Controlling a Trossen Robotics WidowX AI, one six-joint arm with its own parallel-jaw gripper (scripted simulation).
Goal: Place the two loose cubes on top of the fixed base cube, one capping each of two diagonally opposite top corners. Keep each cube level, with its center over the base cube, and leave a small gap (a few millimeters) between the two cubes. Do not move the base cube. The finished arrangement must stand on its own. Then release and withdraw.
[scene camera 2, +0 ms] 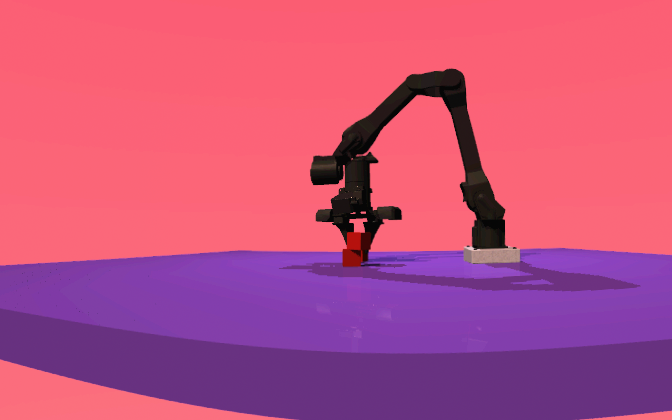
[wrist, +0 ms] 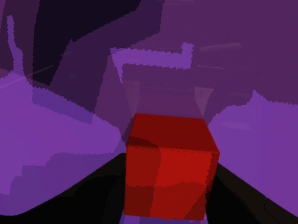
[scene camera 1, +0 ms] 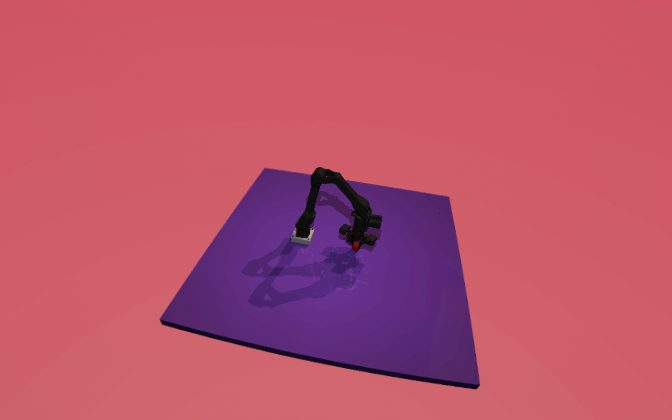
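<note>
Scene camera 2: my gripper (scene camera 2: pixel 358 254). Wrist view: gripper (wrist: pixel 167 166), holding a red cube (wrist: pixel 170 163).
</note>
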